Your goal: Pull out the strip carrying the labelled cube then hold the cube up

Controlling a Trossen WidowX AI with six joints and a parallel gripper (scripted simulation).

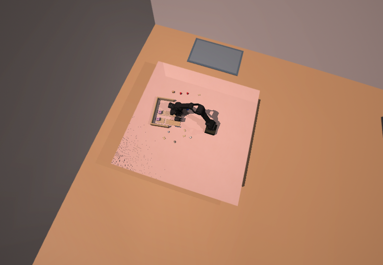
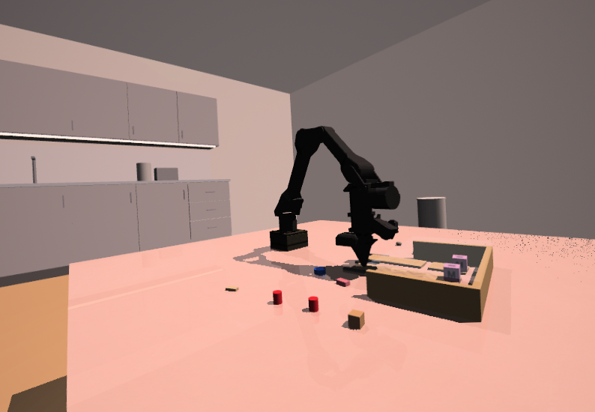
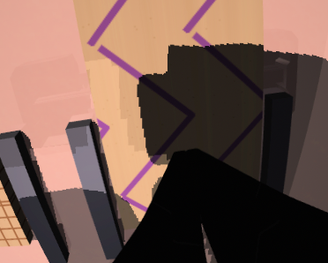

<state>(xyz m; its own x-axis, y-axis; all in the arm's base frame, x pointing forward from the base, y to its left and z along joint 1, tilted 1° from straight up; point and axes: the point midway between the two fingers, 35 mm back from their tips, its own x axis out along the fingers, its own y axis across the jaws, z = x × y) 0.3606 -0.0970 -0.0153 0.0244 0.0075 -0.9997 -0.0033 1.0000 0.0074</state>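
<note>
Now: gripper tip 9 cm to the left of the blue disc and 8 cm past it. Also, from my gripper tip: tan cube (27 cm to the right, 12 cm ahead); pink block (13 cm to the right, 1 cm ahead).
</note>
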